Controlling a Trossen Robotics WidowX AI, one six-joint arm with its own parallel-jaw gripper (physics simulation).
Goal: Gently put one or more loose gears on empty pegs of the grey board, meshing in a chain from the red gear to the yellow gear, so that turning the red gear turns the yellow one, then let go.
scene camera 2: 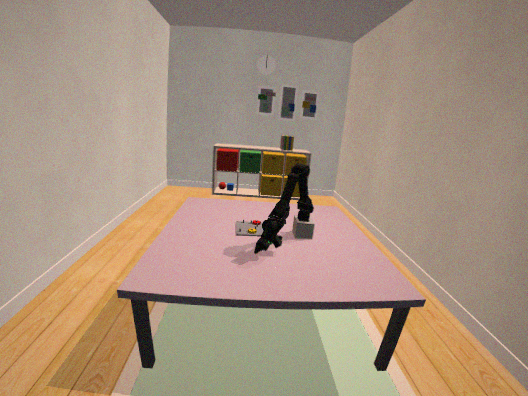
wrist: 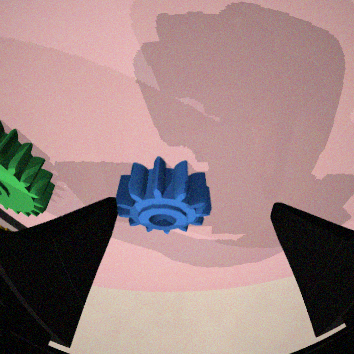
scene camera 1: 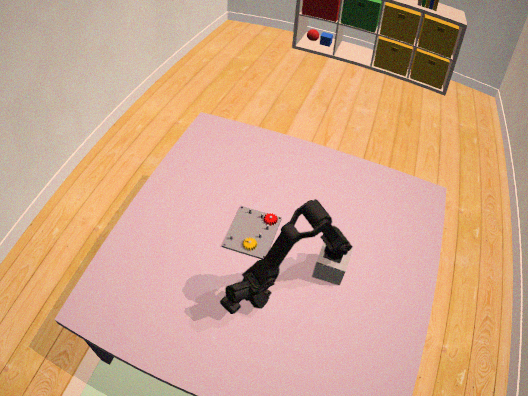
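Pixels of known places: gripper, between the fingertips: (scene camera 2: 256,249) (wrist: 198,208); arm's base, origin of its link: (scene camera 2: 303,219) (scene camera 1: 334,253).
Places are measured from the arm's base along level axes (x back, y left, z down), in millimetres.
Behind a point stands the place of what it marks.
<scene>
My gripper (scene camera 1: 245,303) (scene camera 2: 268,245) (wrist: 198,208) {z 103, x -275, y 241 mm} is open, low over the table in front of the board. In the wrist view a loose blue gear (wrist: 162,192) {z 92, x -241, y 231 mm} lies between the two fingertips, close beside the left one and well apart from the right one. A loose green gear (wrist: 17,184) {z 91, x -224, y 167 mm} is cut off at the left edge, beyond the left finger. The arm hides the blue gear in scene camera 1. The grey board (scene camera 1: 240,230) {z 98, x -368, y -21 mm} (scene camera 2: 244,233) {z 98, x -353, y 56 mm} bears the red gear (scene camera 1: 270,219) {z 81, x -282, y -107 mm} (scene camera 2: 256,222) {z 83, x -284, y -99 mm}, the yellow gear (scene camera 1: 249,244) {z 82, x -306, y 34 mm} (scene camera 2: 252,230) {z 83, x -306, y 36 mm} and several bare pegs.
The arm's grey base block (scene camera 1: 328,272) {z 44, x 5, y 57 mm} (scene camera 2: 303,229) {z 44, x -2, y 57 mm} stands to the right of the board on the pink table (scene camera 1: 165,200) {z 106, x -715, y -29 mm} (scene camera 2: 200,275) {z 106, x -519, y 520 mm}. The forearm passes close to the board's right front corner. A shelf unit (scene camera 1: 334,40) (scene camera 2: 214,170) stands on the floor behind the table.
</scene>
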